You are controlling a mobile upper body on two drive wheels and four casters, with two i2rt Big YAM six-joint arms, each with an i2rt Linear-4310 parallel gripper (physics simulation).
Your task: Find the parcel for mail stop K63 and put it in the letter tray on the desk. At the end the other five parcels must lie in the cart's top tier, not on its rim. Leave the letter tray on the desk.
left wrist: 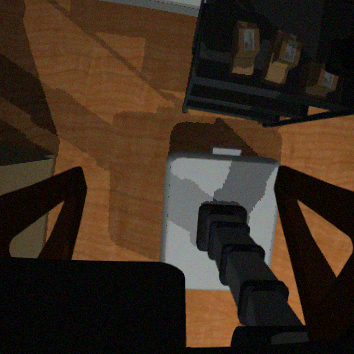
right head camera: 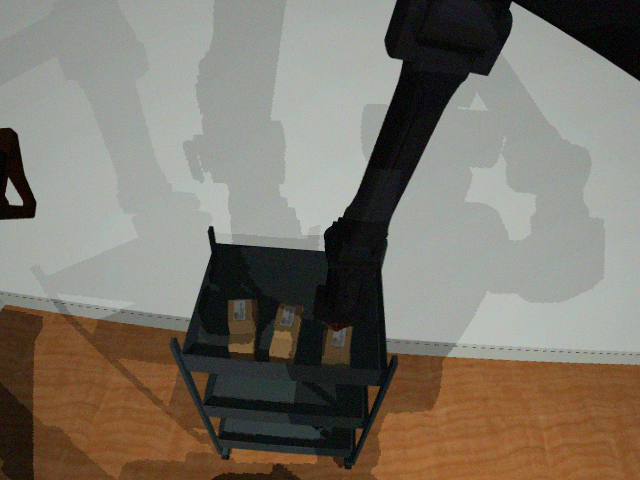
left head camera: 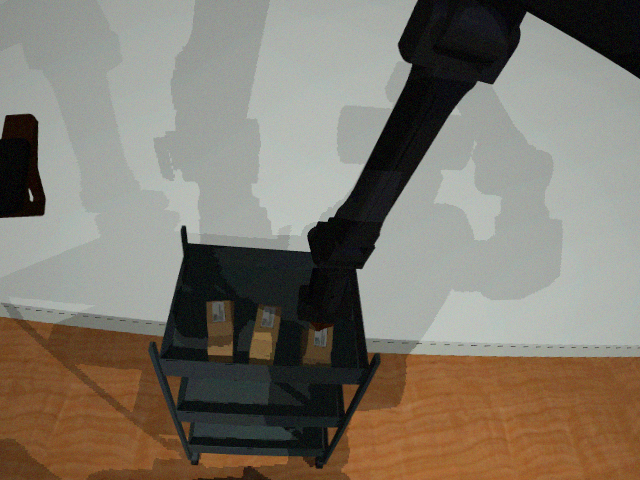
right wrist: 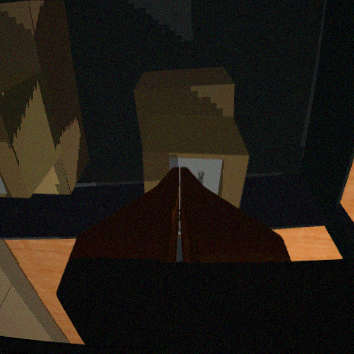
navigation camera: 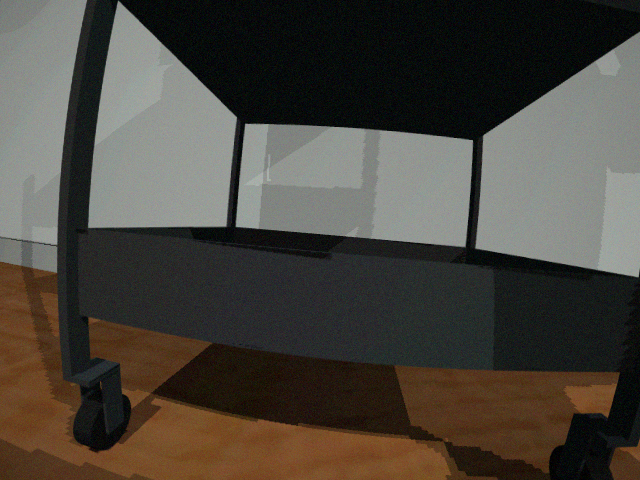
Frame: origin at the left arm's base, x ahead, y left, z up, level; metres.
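Seen in the pictures: left gripper, between the fingertips: (left wrist: 179,176); right gripper, between the fingertips: (left wrist: 327,69) (right head camera: 336,328) (left head camera: 317,328) (right wrist: 179,177).
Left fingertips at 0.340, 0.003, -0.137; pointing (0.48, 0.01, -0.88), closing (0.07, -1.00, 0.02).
A point is followed by its place in that frame, as x, y, z.
Brown parcels stand in three groups in the top tier of the dark cart (left head camera: 258,370) @(0.504, -0.234, -0.699) (right head camera: 279,367) @(0.503, -0.239, -0.693): a left group (left head camera: 220,330) @(0.586, -0.156, -0.675) (right head camera: 241,328) @(0.586, -0.157, -0.674), a middle group (left head camera: 264,338) @(0.573, -0.249, -0.688) (right head camera: 285,335) @(0.572, -0.251, -0.679) and a right group (left head camera: 317,351) @(0.524, -0.355, -0.665) (right head camera: 337,352) @(0.523, -0.358, -0.668) (right wrist: 190,132) @(0.579, -0.366, -0.670). My right gripper (left head camera: 319,327) @(0.567, -0.358, -0.646) (right head camera: 338,327) @(0.567, -0.358, -0.646) (right wrist: 179,177) @(0.567, -0.358, -0.646) is shut and empty, its fingertips in front of the right group's white label (right wrist: 207,172) @(0.567, -0.372, -0.647) in the right wrist view. The fingers hide much of that label, and no mail stop can be read. My left gripper (left wrist: 179,176) @(0.340, 0.003, -0.137) is wide open and empty, away from the cart. The letter tray and desk cannot be made out.
A pale wall (left head camera: 310,62) @(0.996, -0.342, -0.254) rises behind the cart. The cart's lower tier (navigation camera: 310,304) @(0.505, -0.219, -1.244) and caster (navigation camera: 100,421) @(0.522, -0.047, -1.375) show in the navigation camera. In the left wrist view, a light grey base (left wrist: 192,270) @(-0.213, -0.118, -1.150) carries a black segmented part (left wrist: 250,270) @(0.050, -0.209, -0.634), and a beige surface (left wrist: 25,215) lies at the left.
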